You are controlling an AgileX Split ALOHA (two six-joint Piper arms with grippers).
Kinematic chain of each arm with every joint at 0, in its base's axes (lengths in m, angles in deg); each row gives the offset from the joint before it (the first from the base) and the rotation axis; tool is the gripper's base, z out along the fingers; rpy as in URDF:
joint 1: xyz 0 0 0.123 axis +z
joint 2: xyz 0 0 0 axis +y
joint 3: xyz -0.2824 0 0.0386 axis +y
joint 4: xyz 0.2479 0 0.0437 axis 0.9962 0 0.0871
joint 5: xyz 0 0 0 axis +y
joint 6: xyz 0.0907 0 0.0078 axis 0.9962 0 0.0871
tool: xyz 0 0 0 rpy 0 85 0
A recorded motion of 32 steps. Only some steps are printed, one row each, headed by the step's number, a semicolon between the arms.
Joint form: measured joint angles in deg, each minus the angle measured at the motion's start. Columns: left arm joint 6, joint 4, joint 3, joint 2, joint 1, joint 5; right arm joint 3, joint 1, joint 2, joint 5, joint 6, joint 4.
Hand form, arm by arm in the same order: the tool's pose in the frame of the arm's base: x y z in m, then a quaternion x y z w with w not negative. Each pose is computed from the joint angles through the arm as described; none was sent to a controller.
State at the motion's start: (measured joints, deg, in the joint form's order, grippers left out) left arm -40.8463 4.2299 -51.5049 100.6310 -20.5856 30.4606; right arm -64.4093 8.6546 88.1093 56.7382 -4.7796 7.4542
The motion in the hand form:
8: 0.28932 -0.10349 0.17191 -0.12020 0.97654 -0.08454 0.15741; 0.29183 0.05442 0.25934 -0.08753 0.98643 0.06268 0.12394
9: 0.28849 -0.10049 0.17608 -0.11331 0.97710 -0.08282 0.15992; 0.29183 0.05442 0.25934 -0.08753 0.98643 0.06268 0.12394
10: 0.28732 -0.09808 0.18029 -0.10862 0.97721 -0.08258 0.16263; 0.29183 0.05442 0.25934 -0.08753 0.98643 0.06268 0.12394
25: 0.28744 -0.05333 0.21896 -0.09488 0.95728 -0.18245 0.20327; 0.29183 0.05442 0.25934 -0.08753 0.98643 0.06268 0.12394
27: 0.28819 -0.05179 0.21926 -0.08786 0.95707 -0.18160 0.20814; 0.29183 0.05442 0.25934 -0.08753 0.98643 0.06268 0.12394
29: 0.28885 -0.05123 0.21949 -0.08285 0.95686 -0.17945 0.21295; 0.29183 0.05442 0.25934 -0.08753 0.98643 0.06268 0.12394
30: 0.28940 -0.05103 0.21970 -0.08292 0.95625 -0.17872 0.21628; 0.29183 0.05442 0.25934 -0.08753 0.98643 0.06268 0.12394
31: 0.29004 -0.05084 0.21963 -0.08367 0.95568 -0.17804 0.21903; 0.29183 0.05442 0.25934 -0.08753 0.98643 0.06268 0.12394
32: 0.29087 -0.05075 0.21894 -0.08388 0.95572 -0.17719 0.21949; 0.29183 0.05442 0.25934 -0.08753 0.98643 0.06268 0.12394
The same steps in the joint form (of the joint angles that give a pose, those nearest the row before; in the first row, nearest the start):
8: 8.25 -5.45 0.00 -4.62 1.08 -0.54; 0.00 0.00 0.00 0.06 0.00 0.00
9: 9.53 -5.45 0.00 -5.47 1.57 0.14; 0.00 0.00 0.00 0.06 0.00 0.00
10: 10.55 -5.58 0.04 -6.36 1.95 0.72; 0.00 0.00 0.00 0.06 0.00 0.00
25: 43.91 -32.54 0.49 -13.57 14.85 3.78; 0.00 0.00 0.00 0.06 0.00 0.00
27: 45.52 -33.03 0.49 -13.57 15.21 3.54; 0.00 0.00 0.00 0.06 0.00 0.00
29: 46.27 -33.03 0.49 -13.57 15.28 3.11; 0.00 0.00 0.00 0.06 0.00 0.00
30: 46.34 -33.03 0.49 -13.57 15.28 2.72; 0.00 0.00 0.00 0.06 0.00 0.00
31: 46.34 -33.03 0.49 -13.51 15.28 2.33; 0.00 0.00 0.00 0.06 0.00 0.00
32: 46.34 -32.98 0.43 -13.30 15.28 2.13; 0.00 0.00 0.00 0.06 0.00 0.00

